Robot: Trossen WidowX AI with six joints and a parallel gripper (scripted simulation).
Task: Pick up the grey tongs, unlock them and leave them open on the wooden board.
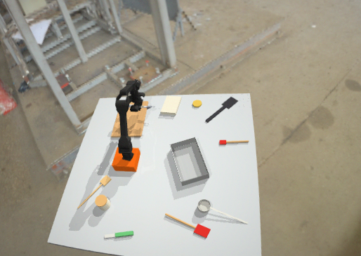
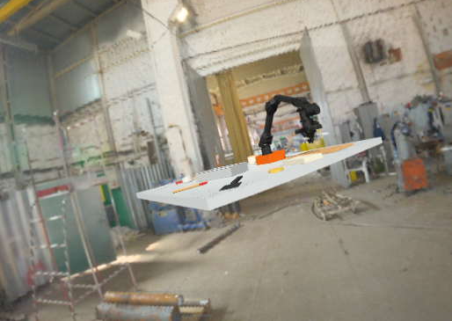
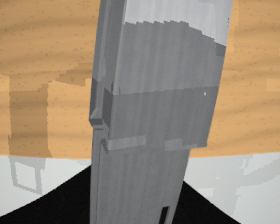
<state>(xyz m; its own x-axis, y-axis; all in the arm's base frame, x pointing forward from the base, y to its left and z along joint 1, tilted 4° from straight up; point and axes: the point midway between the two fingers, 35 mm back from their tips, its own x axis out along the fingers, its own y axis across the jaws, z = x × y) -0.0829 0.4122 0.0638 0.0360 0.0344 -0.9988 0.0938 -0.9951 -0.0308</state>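
My gripper tip is now 3 cm short of the yellow lock piece and 4 cm below it. Also, from my gripper tip: wooden board: 9 cm behind, 5 cm to the right, 7 cm below; then cream block: 20 cm ahead, 14 cm to the left, 6 cm below; then grey roasting tin: 48 cm ahead, 34 cm to the right, 5 cm below.
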